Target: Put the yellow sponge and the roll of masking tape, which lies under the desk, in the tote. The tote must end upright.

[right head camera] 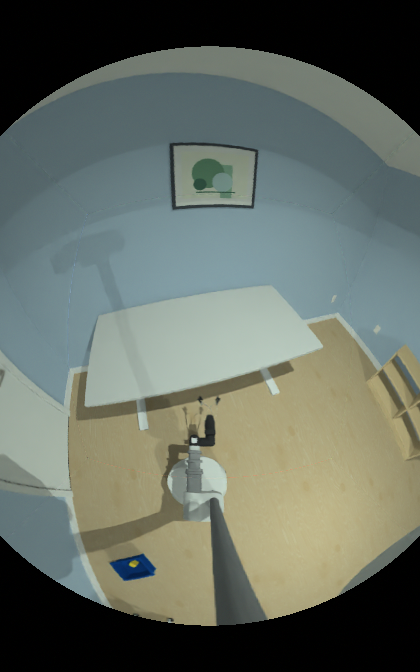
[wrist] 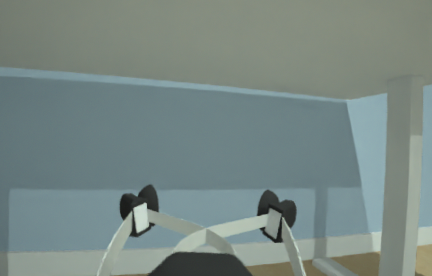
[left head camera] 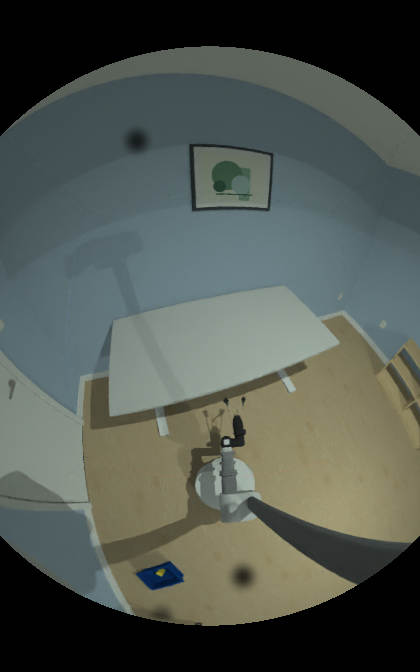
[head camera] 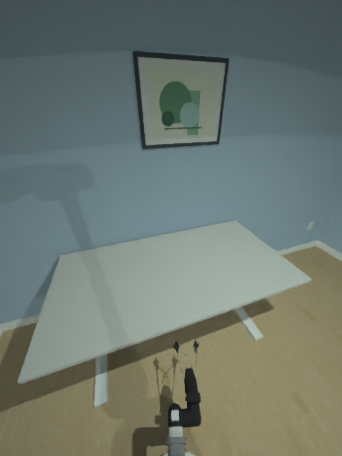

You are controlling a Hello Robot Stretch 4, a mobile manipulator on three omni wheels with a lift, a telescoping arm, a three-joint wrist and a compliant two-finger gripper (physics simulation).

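Places are measured from the robot's base along level axes (x ahead, y left, z up), in centimetres.
Where they show: gripper, fingertip midpoint: point(wrist: 208, 204) point(head camera: 185, 341).
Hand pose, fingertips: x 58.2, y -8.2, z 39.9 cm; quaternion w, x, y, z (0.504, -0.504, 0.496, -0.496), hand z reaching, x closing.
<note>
After its pixels a point has its place.
My gripper point(head camera: 186, 346) {x 58.2, y -8.2, z 39.9 cm} point(left head camera: 235, 401) point(right head camera: 209, 400) point(wrist: 208, 204) {x 58.2, y -8.2, z 39.9 cm} is open, its fingers apart with no object between them. It points at the desk and stands just in front of its front edge. The white desk point(head camera: 175, 280) {x 79.7, y -3.5, z 69.2 cm} point(left head camera: 210, 350) point(right head camera: 195, 345) stands against the wall; its underside fills the top of the wrist view. The blue tote point(left head camera: 148, 580) point(right head camera: 120, 571) is upright on the floor behind me, at the lower left of both side head views. The yellow sponge point(left head camera: 160, 572) point(right head camera: 134, 564) is in the tote. The masking tape does not show in any view.
A white desk leg point(wrist: 401, 175) {x 106.3, y -60.8, z 38.5 cm} stands at the right in the wrist view. Desk feet point(head camera: 101, 382) point(head camera: 249, 324) reach out over the floor. A wooden shelf unit point(left head camera: 393, 371) point(right head camera: 384, 375) stands at the far right. A door point(left head camera: 40, 440) point(right head camera: 32, 435) is at the left.
</note>
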